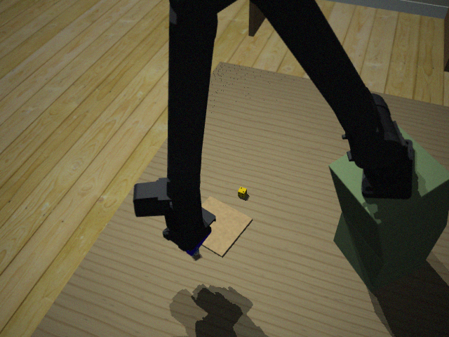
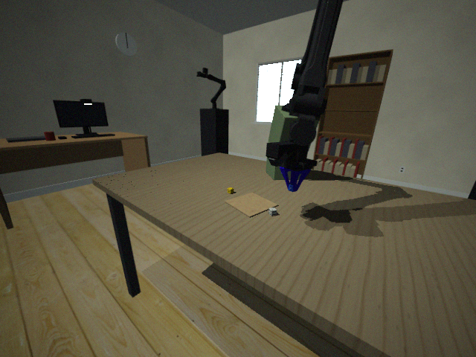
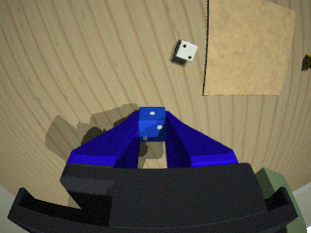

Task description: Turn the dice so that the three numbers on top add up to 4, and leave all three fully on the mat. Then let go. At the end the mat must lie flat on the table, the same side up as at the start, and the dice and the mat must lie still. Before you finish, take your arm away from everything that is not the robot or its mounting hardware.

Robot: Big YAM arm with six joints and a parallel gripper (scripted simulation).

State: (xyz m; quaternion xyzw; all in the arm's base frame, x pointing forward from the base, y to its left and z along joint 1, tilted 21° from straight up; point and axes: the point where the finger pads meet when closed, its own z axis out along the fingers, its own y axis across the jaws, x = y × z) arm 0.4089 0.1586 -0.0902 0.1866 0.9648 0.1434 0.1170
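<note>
Right now my hand is 9 cm above the white die, 5 cm to the left of it and 2 cm short of it. Also, from my hand: tan mat: 15 cm to the right, 10 cm below; then blue die: right at my hand; then yellow die: 27 cm to the right, 9 cm below, 4 cm behind.
</note>
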